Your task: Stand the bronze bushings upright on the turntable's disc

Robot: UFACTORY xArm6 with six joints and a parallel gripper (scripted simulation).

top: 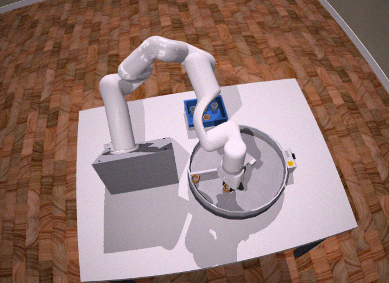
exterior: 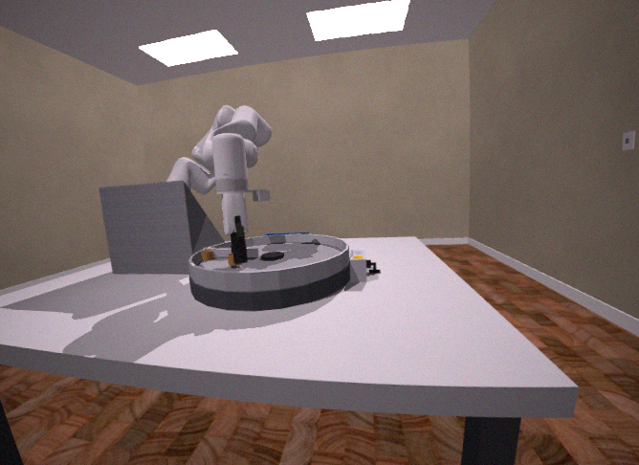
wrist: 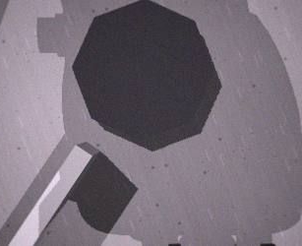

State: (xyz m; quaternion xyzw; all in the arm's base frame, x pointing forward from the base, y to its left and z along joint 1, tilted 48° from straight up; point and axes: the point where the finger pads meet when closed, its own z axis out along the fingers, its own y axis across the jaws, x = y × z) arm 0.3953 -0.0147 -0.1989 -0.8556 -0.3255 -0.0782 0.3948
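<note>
The blue crate lies 41 cm to the left of my hand, 6 cm below it and 5 cm behind it. Also, from my hand: turntable disc: 8 cm to the left, 5 cm ahead, 3 cm below.
</note>
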